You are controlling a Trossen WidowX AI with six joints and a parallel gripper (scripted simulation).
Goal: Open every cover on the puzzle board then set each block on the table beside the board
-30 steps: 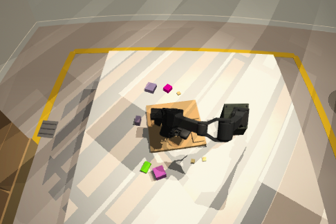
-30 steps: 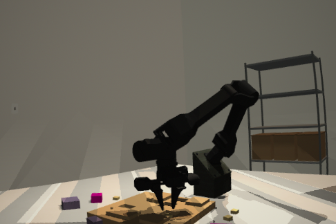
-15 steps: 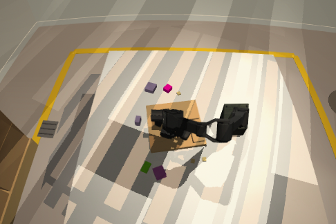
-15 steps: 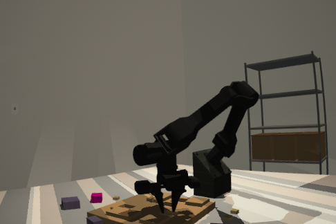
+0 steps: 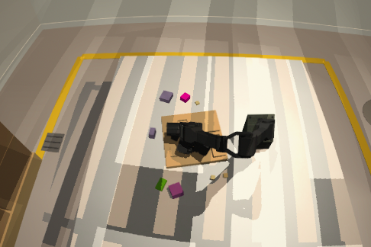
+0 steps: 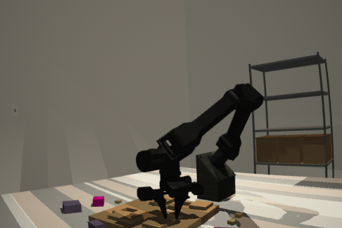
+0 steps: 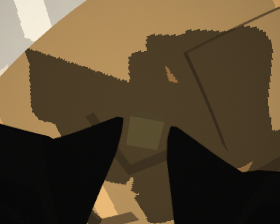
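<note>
Now: gripper tip 1 cm past the tan puzzle board and 6 cm to the left of it. Also, from my gripper tip: green block 12 cm ahead, 19 cm to the left, 1 cm below; magenta block 6 cm ahead, 33 cm to the right.
</note>
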